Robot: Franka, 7 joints.
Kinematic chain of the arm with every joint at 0, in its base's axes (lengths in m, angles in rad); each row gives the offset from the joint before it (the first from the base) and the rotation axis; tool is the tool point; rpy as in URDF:
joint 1: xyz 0 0 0.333 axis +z
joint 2: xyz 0 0 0 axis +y
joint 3: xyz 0 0 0.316 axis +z
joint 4: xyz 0.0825 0 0 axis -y
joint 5: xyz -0.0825 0 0.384 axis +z
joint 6: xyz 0 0 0 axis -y
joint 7: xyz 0.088 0 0 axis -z
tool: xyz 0 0 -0.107 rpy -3.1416 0 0
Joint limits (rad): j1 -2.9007..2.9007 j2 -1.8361..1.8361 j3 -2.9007..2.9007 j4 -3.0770..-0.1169 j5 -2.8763..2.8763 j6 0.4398..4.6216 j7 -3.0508..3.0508
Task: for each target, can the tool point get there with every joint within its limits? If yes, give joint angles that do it. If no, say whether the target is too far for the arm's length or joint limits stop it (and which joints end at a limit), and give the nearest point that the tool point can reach.
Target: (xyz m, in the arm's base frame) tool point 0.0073 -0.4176 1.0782
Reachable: yes | joints -2.1942 0.5004 1.8278 -0.4874 -0.4299 2.4222 -1.3082
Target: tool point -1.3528 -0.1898 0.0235
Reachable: no: too far | nearest point -0.8286 -0.1162 0.1434 | short by 0.543 m
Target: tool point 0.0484 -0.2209 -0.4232
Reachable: no: joint limits stop it (at a limit: joint 2) | nearest point 0.0497 -0.2270 -0.3583 | short by 0.065 m
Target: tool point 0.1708 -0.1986 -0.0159
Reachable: yes | joints -0.6929 0.7316 -0.1017 -2.6763 0.0076 2.7838 -0.4510
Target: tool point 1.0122 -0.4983 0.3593
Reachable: no: too far | nearest point 0.7695 -0.3788 0.3530 | short by 0.271 m
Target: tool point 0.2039 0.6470 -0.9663
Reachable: no: too far | nearest point 0.1376 0.4365 -0.3313 | short by 0.672 m
